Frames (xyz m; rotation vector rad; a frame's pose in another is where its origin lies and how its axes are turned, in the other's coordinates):
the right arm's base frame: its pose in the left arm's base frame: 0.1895 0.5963 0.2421 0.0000 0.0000 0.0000
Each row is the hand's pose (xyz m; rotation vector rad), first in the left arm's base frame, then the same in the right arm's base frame.
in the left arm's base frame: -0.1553 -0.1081 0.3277 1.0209 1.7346 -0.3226
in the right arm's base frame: -0.3448 -0.7044 0.0856 1.0209 1.7346 -0.3226
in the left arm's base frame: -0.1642 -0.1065 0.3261 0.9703 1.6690 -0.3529
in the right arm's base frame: -0.3537 -0.7028 0.0840 0.9703 1.6690 -0.3529
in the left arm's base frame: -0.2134 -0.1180 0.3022 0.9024 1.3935 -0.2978
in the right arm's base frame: -0.4029 -0.7143 0.0601 0.9024 1.3935 -0.2978
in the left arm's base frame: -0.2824 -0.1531 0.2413 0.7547 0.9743 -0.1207
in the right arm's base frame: -0.4719 -0.7494 -0.0008 0.7547 0.9743 -0.1207
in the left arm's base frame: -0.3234 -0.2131 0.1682 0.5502 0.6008 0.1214
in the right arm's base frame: -0.5129 -0.8094 -0.0739 0.5502 0.6008 0.1214
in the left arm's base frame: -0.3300 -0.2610 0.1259 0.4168 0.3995 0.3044
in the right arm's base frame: -0.5195 -0.8573 -0.1162 0.4168 0.3995 0.3044
